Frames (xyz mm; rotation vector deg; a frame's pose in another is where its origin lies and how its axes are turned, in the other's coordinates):
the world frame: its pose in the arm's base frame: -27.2 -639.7 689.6 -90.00 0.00 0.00
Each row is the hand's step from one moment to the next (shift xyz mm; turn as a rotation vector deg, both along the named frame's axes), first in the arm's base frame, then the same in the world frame.
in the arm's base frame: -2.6 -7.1 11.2 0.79 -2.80 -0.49
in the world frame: -2.6 -11.2 -7.1 0.79 0.49 -2.80
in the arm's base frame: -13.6 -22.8 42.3 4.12 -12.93 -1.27
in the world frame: -13.6 -42.3 -22.8 4.12 1.27 -12.93
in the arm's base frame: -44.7 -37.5 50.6 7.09 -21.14 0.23
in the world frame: -44.7 -50.6 -37.5 7.09 -0.23 -21.14
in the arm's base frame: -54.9 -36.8 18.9 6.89 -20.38 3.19
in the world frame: -54.9 -18.9 -36.8 6.89 -3.19 -20.38
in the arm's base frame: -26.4 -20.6 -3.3 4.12 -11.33 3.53
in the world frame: -26.4 3.3 -20.6 4.12 -3.53 -11.33
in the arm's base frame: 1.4 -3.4 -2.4 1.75 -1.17 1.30
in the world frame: 1.4 2.4 -3.4 1.75 -1.30 -1.17
